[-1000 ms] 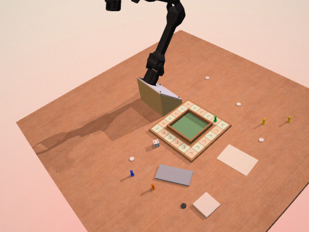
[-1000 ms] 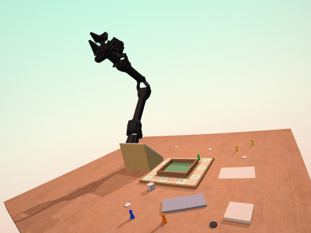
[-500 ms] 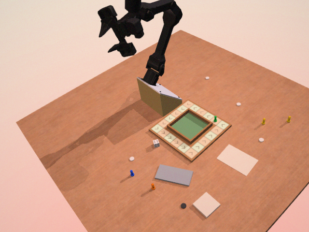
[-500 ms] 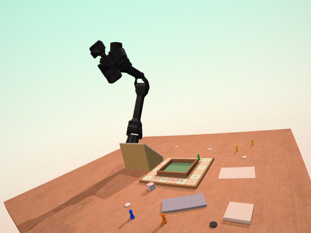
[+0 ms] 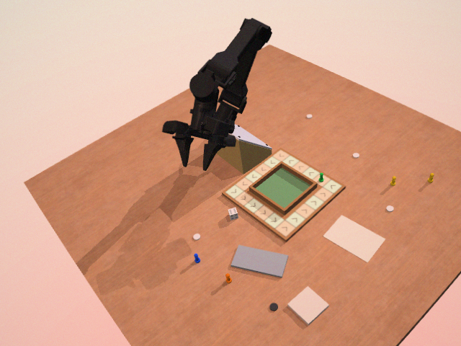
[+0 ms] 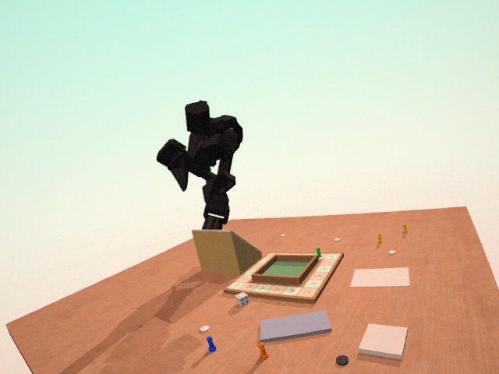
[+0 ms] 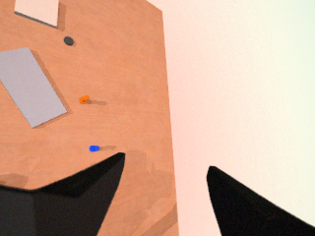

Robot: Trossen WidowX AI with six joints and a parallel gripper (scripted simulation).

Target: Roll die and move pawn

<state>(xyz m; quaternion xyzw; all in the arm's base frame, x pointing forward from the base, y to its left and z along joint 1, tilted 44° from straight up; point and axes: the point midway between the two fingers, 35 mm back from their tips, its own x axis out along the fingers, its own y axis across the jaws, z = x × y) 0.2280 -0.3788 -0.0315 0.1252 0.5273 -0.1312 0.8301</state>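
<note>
The white die lies 310 mm below my gripper tip, 110 mm to the left of it and 30 mm behind it. Round my gripper tip: blue pawn: 300 mm below, 70 mm to the right; grey slab: 320 mm below, 150 mm ahead, 40 mm to the left; orange pawn: 300 mm below, 120 mm ahead, 60 mm to the right.
</note>
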